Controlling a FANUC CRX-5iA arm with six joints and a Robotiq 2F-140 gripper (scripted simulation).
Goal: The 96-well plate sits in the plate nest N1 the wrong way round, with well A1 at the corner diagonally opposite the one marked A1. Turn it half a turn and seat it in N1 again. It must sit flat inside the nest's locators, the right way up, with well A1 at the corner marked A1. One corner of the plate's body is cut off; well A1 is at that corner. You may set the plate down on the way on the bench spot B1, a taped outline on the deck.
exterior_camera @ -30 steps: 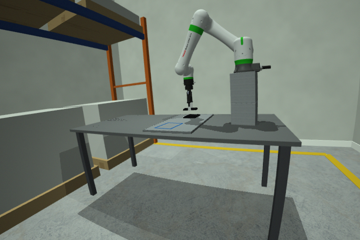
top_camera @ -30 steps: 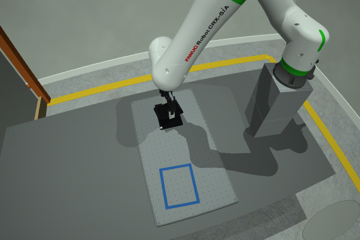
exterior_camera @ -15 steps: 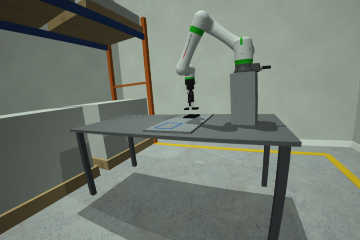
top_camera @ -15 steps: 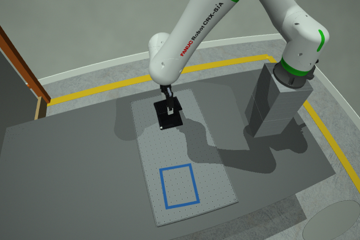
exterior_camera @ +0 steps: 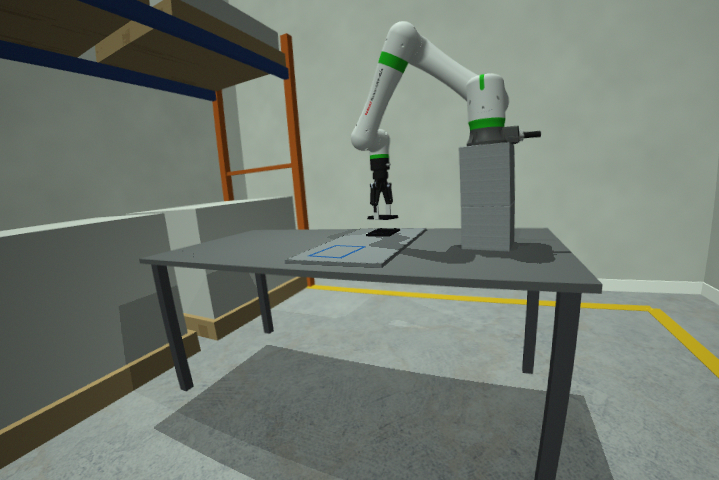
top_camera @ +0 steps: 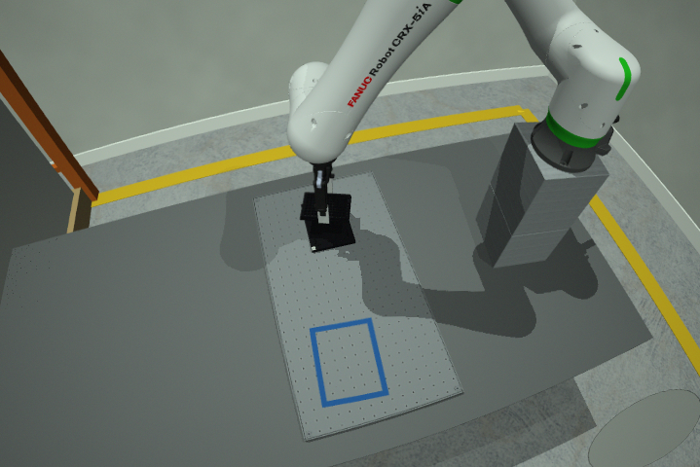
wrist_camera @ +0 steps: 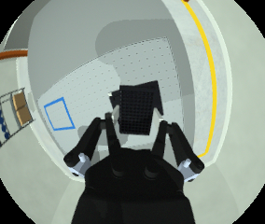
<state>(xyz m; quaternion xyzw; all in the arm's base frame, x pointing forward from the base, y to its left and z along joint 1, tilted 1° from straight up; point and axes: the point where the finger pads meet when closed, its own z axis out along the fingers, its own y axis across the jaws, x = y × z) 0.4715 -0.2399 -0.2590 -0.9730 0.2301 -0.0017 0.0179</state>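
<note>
My hand is 2 cm above the black 96-well plate. The rest, counted from my hand: black plate nest N1 (10 cm below); then white A1 mark (9 cm below, 7 cm to the left, 6 cm ahead).
</note>
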